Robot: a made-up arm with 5 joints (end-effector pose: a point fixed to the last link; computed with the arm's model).
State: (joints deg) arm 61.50 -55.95 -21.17 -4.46 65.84
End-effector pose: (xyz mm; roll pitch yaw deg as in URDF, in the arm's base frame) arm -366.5 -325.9 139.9 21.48 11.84 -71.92
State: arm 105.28 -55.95 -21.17 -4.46 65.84
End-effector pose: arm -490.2 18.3 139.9 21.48 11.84 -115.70
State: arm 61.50 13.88 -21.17 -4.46 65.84
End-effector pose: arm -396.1 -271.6 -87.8 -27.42 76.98 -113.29
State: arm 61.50 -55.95 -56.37 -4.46 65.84
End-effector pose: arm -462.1 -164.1 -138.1 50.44 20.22 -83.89
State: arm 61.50 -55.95 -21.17 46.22 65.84
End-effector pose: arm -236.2 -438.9 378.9 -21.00 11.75 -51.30
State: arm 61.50 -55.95 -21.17 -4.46 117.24
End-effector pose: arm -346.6 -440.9 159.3 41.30 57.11 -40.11
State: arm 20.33 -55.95 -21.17 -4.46 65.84
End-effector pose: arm -61.3 -486.6 139.9 21.48 11.84 -30.75
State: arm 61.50 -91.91 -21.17 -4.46 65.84
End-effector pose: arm -403.7 -257.6 240.6 28.13 -23.53 -72.63
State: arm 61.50 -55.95 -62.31 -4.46 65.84
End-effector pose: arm -459.8 -128.2 -183.0 55.29 22.16 -85.46
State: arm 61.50 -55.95 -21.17 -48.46 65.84
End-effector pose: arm -291.2 -151.1 -34.2 57.63 23.13 -86.16
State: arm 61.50 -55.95 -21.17 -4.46 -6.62
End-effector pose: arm -324.7 -264.7 -3.2 37.32 -53.76 -108.13
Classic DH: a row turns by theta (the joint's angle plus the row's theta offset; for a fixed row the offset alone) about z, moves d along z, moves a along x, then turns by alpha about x. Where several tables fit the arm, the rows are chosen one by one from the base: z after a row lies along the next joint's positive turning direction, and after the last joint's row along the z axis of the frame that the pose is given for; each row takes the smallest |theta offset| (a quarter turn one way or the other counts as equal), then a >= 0, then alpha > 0; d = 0 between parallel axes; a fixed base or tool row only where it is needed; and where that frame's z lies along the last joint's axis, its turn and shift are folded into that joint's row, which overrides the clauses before.
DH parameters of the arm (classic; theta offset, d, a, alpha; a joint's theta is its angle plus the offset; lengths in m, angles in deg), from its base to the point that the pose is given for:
base (fixed): 0 0 0 180
joint 1: 0 -0.0704 -0.0825 90
joint 2: 0 0.0479 -0.0122 90
joint 3: -15.23 0 0.3213 0
joint 4: 15.23 -0.252 0.0319 -90
joint 5: 0 -0.3366 -0.1021 90
tool (fixed): 0 0.0904 0 0

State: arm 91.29 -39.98 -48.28 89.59 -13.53
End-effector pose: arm -556.6 -245.6 110.6 -33.86 -40.43 -33.82
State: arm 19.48 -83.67 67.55 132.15 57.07
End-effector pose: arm 234.8 554.9 78.9 155.21 36.96 -32.74
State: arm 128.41 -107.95 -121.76 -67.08 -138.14
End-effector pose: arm -92.0 -387.5 -40.9 -9.68 -29.63 59.16
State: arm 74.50 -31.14 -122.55 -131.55 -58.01
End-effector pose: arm -123.5 -194.1 -126.4 -40.93 -40.61 63.35
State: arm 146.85 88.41 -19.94 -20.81 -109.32
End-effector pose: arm 177.8 569.2 44.1 -42.77 -16.06 -133.86
